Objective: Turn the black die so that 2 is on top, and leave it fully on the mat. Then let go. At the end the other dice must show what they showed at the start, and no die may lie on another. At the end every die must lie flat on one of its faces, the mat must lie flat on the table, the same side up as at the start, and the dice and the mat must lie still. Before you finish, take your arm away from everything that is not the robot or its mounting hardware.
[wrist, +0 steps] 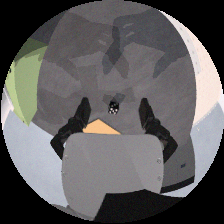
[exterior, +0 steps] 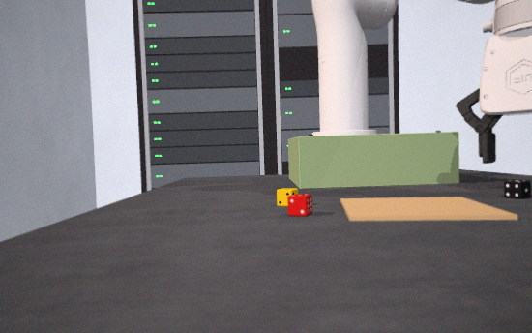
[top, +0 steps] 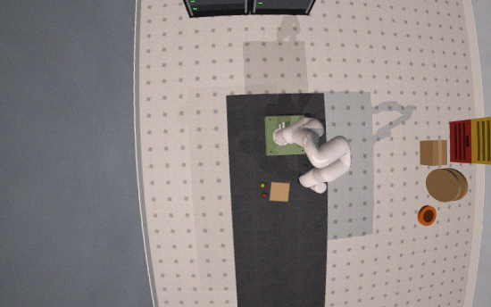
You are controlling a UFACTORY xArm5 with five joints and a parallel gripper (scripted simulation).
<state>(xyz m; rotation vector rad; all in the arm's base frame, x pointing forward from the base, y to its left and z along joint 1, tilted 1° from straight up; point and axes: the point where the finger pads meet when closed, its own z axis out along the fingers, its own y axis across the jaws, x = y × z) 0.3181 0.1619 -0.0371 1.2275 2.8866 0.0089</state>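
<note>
Right now my hand is 4 cm above the black die, 3 cm to the left of it and 3 cm short of it. The rest, counted from my hand: tan mat (18 cm to the right, 9 cm ahead, 5 cm below); then red die (30 cm to the right, 10 cm ahead, 4 cm below); then yellow die (31 cm to the right, 4 cm below, 3 cm ahead).
</note>
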